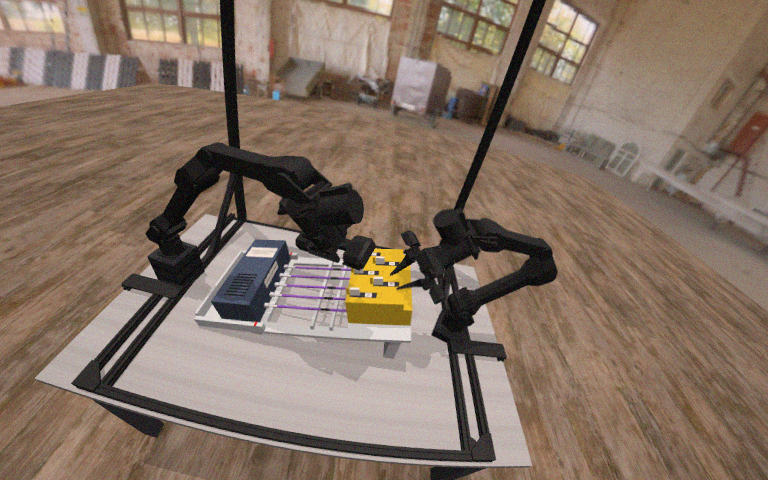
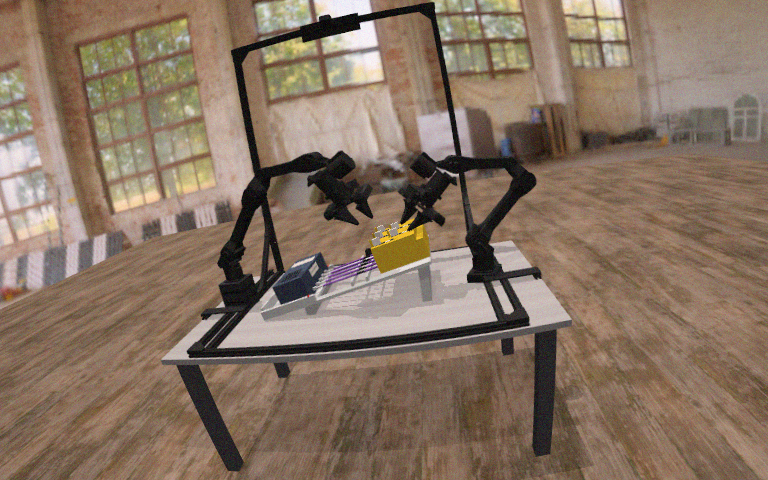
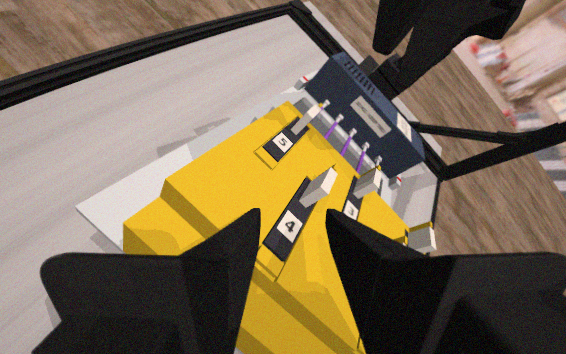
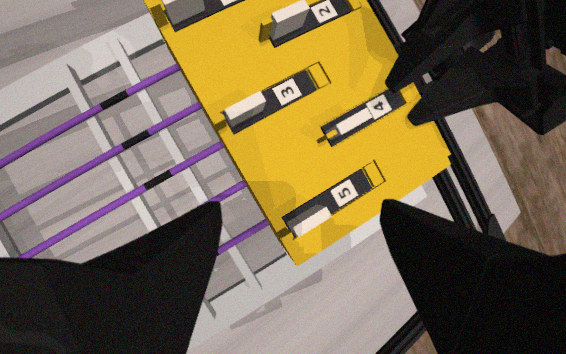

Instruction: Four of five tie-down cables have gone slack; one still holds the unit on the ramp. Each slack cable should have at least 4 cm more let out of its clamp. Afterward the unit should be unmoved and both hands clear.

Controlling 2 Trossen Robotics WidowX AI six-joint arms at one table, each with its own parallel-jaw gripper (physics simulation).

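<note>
The navy unit [image 1: 249, 283] [image 2: 301, 281] [image 3: 330, 85] sits low on the white ramp [image 1: 368, 333]. Purple cables [image 1: 311, 308] [image 3: 345, 145] [image 4: 55, 137] run from it to the yellow clamp block [image 1: 376, 311] [image 2: 403, 254] [image 3: 215, 190] [image 4: 280, 150]. All look nearly straight; which are slack I cannot tell. White lever 4 [image 3: 320, 187] [image 4: 354, 125] is set back from levers 3 [image 4: 245, 110] and 5 [image 3: 306, 119] [image 4: 312, 222]. My left gripper [image 1: 394, 281] [image 2: 406, 225] [image 3: 293, 216] [image 4: 400, 105] is part-open, empty, above slot 4's rear end. My right gripper [image 2: 364, 220] [image 4: 301, 211] is wide open, empty, above the block's cable side near slot 5.
Lever 2 [image 4: 290, 22] stands farther along the block. White crossbars [image 4: 175, 145] lie across the ramp under the cables. Both arms reach over the block, with their grippers close together. A black frame [image 1: 294, 421] [image 2: 362, 342] borders the table, with tall posts behind.
</note>
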